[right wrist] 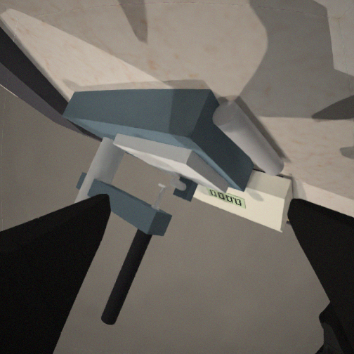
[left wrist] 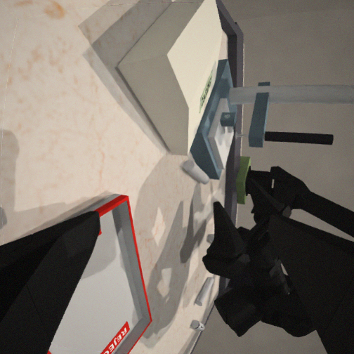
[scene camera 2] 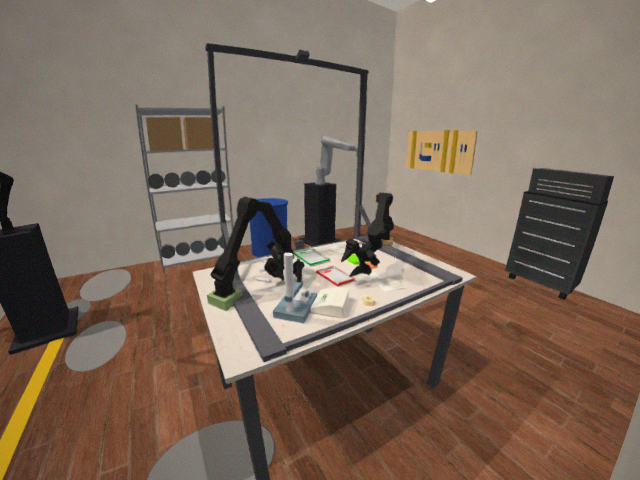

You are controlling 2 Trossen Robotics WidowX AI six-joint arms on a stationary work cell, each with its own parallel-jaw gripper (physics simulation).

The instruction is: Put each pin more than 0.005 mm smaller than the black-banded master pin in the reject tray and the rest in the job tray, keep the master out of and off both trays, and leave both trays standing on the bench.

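Frame: origin at the left arm's base, x ahead, y left, z up, level; metres.
Seen in the pictures: left gripper, fingertip midpoint: [scene camera 2: 345, 269]; left arm's base, link origin: [scene camera 2: 384, 238]; right arm's base, link origin: [scene camera 2: 224, 292].
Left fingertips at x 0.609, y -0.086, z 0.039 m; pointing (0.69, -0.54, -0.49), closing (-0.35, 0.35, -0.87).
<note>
Offsets run from my left fingertips to a thing's top centre. "spot": to the spot under its first point.
The red-rimmed reject tray @[0.069 m back, 0.069 m right, 0.070 m down] [scene camera 2: 327, 277] [left wrist: 114, 203] and green-rimmed job tray @[0.241 m back, 0.269 m right, 0.067 m down] [scene camera 2: 313, 264] stand on the bench. A grey pin [left wrist: 195, 171] [right wrist: 248, 137] lies beside the blue gauge stand [scene camera 2: 295, 310] [left wrist: 204, 150] [right wrist: 145, 110]. More pins [left wrist: 204, 291] [left wrist: 198, 326] lie farther off in the left wrist view. No black band can be made out. My left gripper [scene camera 2: 349, 264] [left wrist: 185, 221] is open and empty near the reject tray. My right gripper [scene camera 2: 290, 279] [right wrist: 201, 205] is open and empty, behind the gauge stand in the scene view, tilted toward it.
The cream readout box [scene camera 2: 330, 303] [left wrist: 150, 62] [right wrist: 270, 197] stands against the gauge stand, whose post @[spot: 0.309 m ahead, 0.115 m right, 0.079 m up] [scene camera 2: 288, 279] and black handle [right wrist: 125, 280] stick up. A yellow ring @[0.097 m ahead, 0.129 m left, 0.063 m down] [scene camera 2: 363, 301] lies by the box. Dark rails [scene camera 2: 258, 330] edge the bench. A bright green item @[0.313 m back, 0.009 m right, 0.066 m down] [scene camera 2: 353, 259] is near my left gripper.
</note>
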